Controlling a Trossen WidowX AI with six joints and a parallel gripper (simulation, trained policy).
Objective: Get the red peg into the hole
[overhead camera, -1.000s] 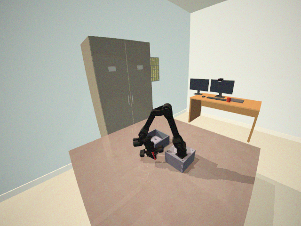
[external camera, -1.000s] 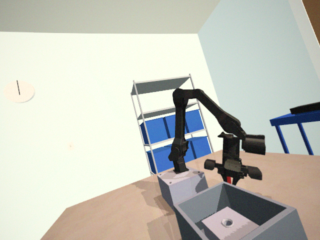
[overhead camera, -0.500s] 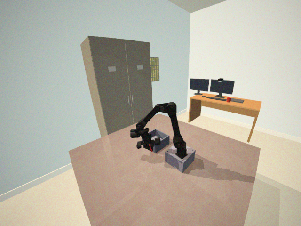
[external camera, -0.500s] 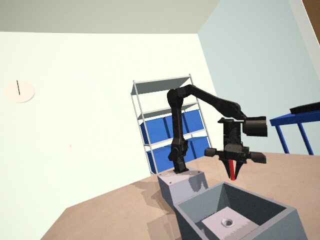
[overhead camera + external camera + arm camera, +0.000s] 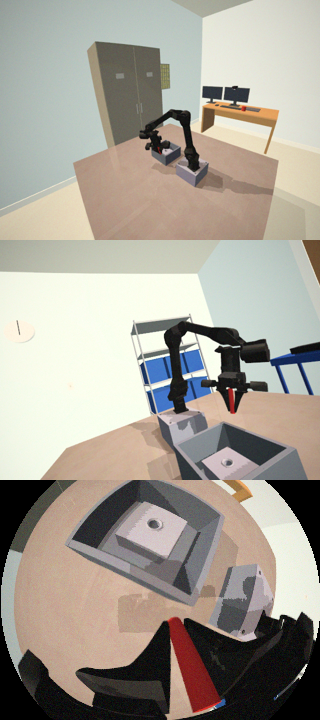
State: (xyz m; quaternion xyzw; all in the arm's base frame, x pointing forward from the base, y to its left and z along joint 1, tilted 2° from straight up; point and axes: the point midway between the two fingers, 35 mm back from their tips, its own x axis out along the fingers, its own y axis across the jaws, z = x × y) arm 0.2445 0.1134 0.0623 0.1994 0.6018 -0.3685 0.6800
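The red peg is 30 mm above my gripper tip and 10 mm to the left of it. Also, from my gripper tip: grey box: 110 mm to the right, 100 mm below, 80 mm ahead; pale plate: 110 mm to the right, 80 mm below, 80 mm ahead.
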